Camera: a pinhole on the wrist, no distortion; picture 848 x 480 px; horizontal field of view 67.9 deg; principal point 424.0 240.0 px. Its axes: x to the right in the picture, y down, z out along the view. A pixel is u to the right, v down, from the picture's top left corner.
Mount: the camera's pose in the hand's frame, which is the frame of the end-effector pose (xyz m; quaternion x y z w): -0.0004 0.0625 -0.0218 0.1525 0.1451 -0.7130 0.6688
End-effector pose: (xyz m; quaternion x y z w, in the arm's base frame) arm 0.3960 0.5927 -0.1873 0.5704 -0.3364 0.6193 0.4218
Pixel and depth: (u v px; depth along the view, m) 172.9 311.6 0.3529
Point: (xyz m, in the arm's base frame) 0.5085 0.2592 -0.1013
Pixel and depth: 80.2 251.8 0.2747
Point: 0.4411 0.2973 -0.1390
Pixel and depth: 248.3 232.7 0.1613
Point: 0.4230 0.4476 -0.1706
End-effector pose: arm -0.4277 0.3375 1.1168 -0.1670 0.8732 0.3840 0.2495
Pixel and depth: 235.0 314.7 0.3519
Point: -0.3601 0.5989 0.9026
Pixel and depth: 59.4 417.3 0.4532
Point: -0.4340 0.7698 0.8156
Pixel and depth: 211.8 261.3 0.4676
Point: -0.3008 0.6980 0.8441
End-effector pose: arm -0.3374 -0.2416 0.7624 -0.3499 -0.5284 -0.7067 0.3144
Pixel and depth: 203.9 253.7 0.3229
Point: -0.2628 0.0585 0.8467
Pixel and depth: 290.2 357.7 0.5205
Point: -0.3537 0.2468 0.9055
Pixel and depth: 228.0 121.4 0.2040
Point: -0.2527 -0.0640 0.7874
